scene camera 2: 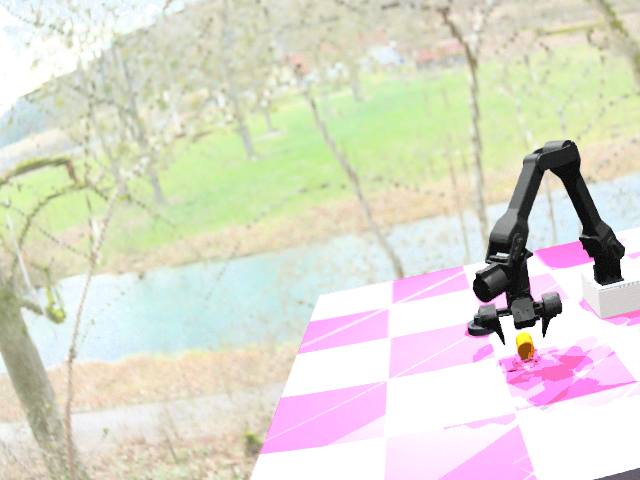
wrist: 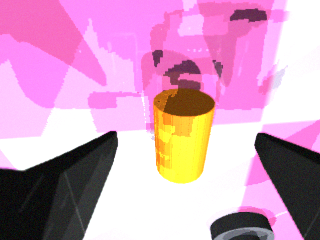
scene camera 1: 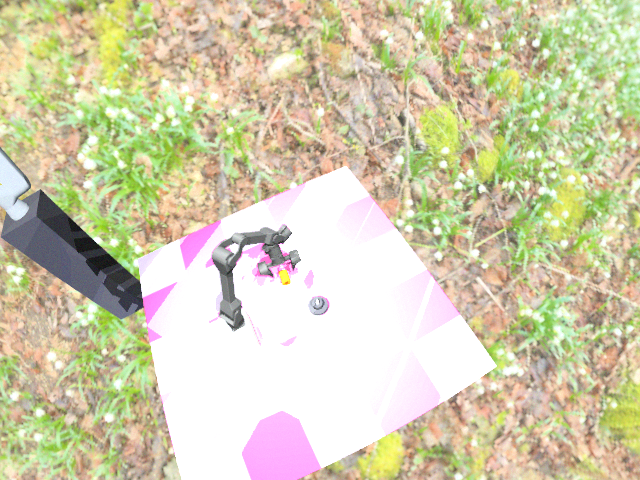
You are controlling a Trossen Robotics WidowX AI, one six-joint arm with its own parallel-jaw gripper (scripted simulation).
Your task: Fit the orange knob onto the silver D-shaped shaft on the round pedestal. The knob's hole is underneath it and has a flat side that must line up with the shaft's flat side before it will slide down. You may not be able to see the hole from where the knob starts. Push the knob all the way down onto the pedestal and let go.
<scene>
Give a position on an orange knob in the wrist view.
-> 183,118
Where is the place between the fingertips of my gripper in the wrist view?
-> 186,138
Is my gripper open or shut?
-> Open.
</scene>
